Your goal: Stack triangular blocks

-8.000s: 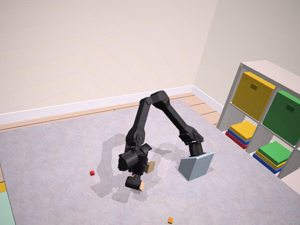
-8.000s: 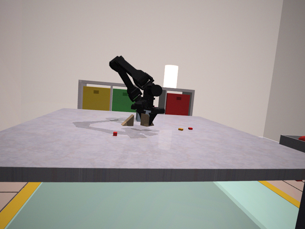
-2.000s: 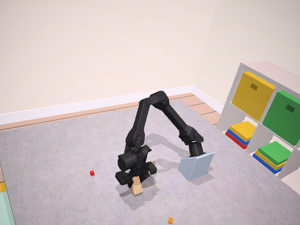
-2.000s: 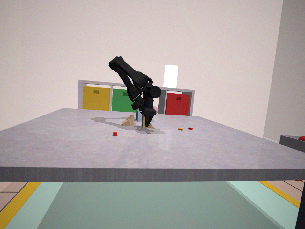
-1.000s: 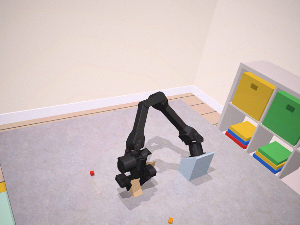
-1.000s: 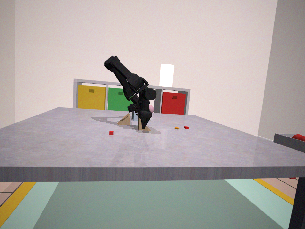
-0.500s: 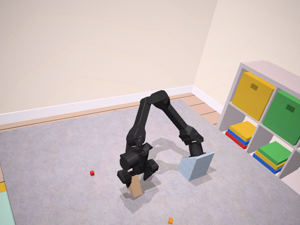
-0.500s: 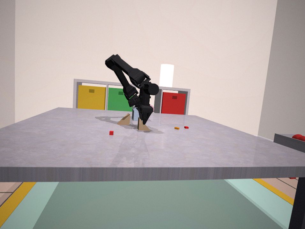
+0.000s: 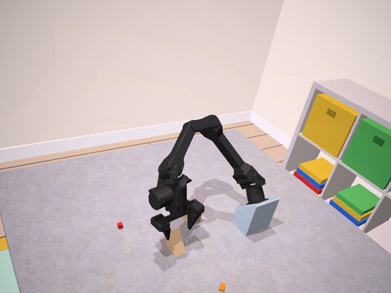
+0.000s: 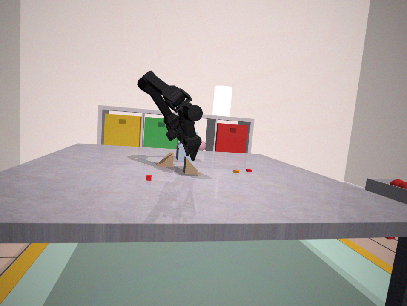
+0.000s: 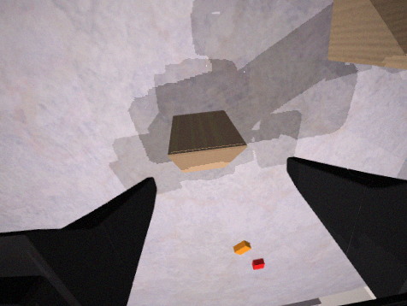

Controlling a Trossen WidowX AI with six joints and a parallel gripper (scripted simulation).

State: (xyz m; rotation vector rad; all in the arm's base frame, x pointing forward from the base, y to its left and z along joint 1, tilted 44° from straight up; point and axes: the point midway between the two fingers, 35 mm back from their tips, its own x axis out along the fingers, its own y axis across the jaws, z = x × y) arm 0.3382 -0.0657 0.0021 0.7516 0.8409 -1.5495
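Now: the block 4 cm below my gripper tip, 1 cm to the right of it and 1 cm ahead of it. The rest, counted from my gripper tip: orange cube: 22 cm to the left, 6 cm below, 3 cm behind.
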